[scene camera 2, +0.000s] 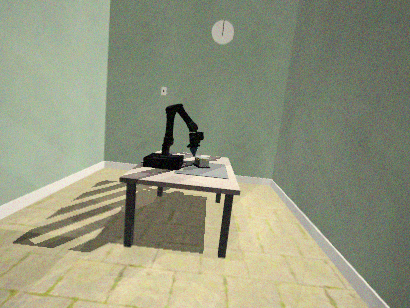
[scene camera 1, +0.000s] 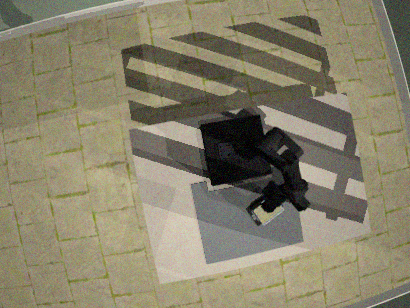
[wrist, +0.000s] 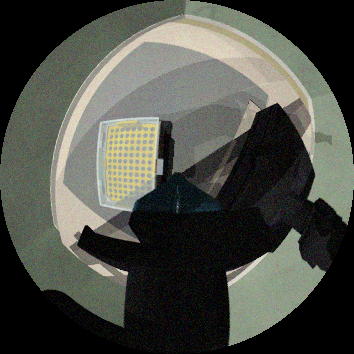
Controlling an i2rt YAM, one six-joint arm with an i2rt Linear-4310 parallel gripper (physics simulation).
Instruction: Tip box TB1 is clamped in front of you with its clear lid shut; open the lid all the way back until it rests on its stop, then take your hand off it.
Note:
My gripper (wrist: 176, 176) is shut and holds nothing. Also in view: a tip box (wrist: 164, 132) and a grey mat (scene camera 1: 227, 230).
The grey mat also shows in the wrist view (wrist: 205, 99).

